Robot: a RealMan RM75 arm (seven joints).
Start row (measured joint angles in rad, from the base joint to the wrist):
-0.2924, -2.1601, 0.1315, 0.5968, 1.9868, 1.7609, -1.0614
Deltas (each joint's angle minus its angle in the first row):
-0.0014, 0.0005, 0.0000, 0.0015, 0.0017, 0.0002, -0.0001
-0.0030, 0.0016, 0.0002, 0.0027, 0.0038, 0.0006, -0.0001
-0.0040, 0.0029, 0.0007, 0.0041, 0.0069, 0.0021, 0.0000
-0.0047, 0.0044, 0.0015, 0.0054, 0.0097, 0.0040, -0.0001
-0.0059, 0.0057, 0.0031, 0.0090, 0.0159, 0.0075, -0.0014
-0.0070, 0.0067, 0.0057, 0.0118, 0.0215, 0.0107, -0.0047
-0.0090, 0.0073, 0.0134, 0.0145, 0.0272, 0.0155, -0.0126
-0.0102, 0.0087, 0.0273, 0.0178, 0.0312, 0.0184, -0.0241
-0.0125, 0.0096, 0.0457, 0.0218, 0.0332, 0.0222, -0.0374
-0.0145, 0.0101, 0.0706, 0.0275, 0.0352, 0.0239, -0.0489
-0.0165, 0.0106, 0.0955, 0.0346, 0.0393, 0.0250, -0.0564
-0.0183, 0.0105, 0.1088, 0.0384, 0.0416, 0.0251, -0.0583
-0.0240, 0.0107, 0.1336, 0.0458, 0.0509, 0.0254, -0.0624
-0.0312, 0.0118, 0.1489, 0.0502, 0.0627, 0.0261, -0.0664
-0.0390, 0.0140, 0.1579, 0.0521, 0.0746, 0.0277, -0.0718
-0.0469, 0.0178, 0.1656, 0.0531, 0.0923, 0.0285, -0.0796
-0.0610, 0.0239, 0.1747, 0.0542, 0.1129, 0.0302, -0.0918
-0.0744, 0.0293, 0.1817, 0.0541, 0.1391, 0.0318, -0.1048
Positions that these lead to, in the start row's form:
-0.2938, -2.1596, 0.1315, 0.5983, 1.9885, 1.7611, -1.0615
-0.2954, -2.1585, 0.1317, 0.5995, 1.9906, 1.7615, -1.0615
-0.2964, -2.1572, 0.1322, 0.6009, 1.9937, 1.7630, -1.0614
-0.2971, -2.1557, 0.1330, 0.6022, 1.9965, 1.7649, -1.0615
-0.2983, -2.1544, 0.1346, 0.6058, 2.0027, 1.7684, -1.0628
-0.2994, -2.1534, 0.1372, 0.6086, 2.0083, 1.7716, -1.0661
-0.3014, -2.1528, 0.1449, 0.6113, 2.0140, 1.7764, -1.0740
-0.3026, -2.1514, 0.1588, 0.6146, 2.0180, 1.7793, -1.0855
-0.3049, -2.1505, 0.1772, 0.6186, 2.0200, 1.7831, -1.0988
-0.3069, -2.1500, 0.2021, 0.6243, 2.0220, 1.7848, -1.1103
-0.3089, -2.1495, 0.2270, 0.6314, 2.0261, 1.7859, -1.1178
-0.3107, -2.1496, 0.2403, 0.6352, 2.0284, 1.7860, -1.1197
-0.3164, -2.1494, 0.2651, 0.6426, 2.0377, 1.7863, -1.1238
-0.3236, -2.1483, 0.2804, 0.6470, 2.0495, 1.7870, -1.1278
-0.3314, -2.1461, 0.2894, 0.6489, 2.0614, 1.7886, -1.1332
-0.3393, -2.1423, 0.2971, 0.6499, 2.0791, 1.7894, -1.1410
-0.3534, -2.1362, 0.3062, 0.6510, 2.0997, 1.7911, -1.1532
-0.3668, -2.1308, 0.3132, 0.6509, 2.1259, 1.7927, -1.1662

